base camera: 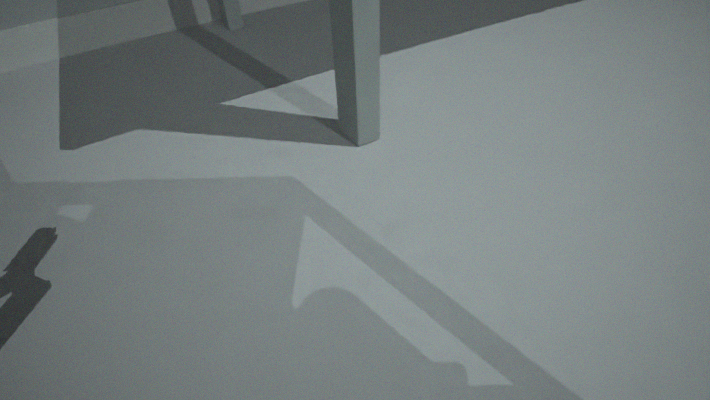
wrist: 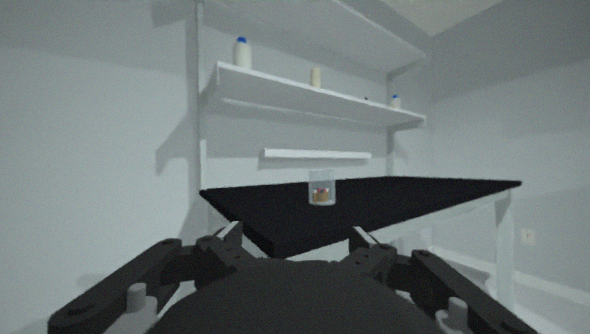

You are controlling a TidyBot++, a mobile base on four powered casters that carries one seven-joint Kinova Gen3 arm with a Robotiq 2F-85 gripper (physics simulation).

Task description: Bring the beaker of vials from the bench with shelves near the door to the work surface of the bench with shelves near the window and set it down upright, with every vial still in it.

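A clear glass beaker with several small brown vials with red and white tops stands upright on the black bench top in the wrist view, near its left part. My gripper is open and empty, its fingers spread wide at the bottom of the wrist view. The beaker is beyond the fingers and apart from them, a little right of the midline between them. Whether this bench is the one near the door or near the window cannot be told. The other bench does not show.
A shelf above the bench holds two blue-capped white bottles and a cream bottle. A white bar runs along the wall behind the beaker. A bench leg stands on the floor in the base view; a dark gripper part shows at left.
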